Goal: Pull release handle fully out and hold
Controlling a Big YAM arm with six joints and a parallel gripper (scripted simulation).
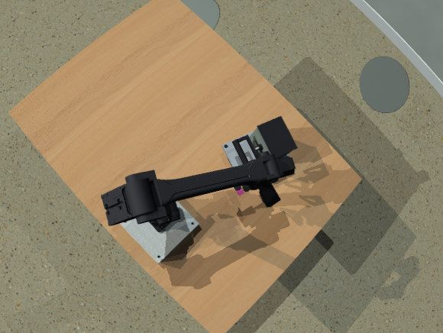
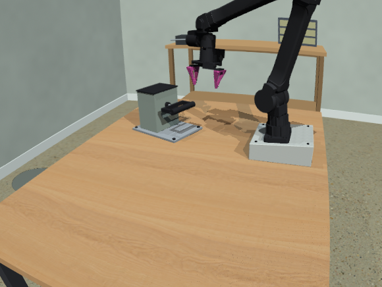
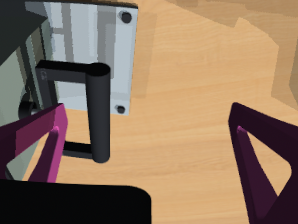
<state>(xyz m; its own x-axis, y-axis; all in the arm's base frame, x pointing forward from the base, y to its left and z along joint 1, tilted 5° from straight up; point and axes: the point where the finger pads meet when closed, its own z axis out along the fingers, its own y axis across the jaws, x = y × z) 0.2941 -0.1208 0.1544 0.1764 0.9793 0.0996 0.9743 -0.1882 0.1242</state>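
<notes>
Now: hand 120 mm short of the release handle grip, 50 mm to the right of it and 80 mm above it. The rest, counted from my hand: grey baseplate (160 mm ahead, 40 mm to the left, 180 mm below).
</notes>
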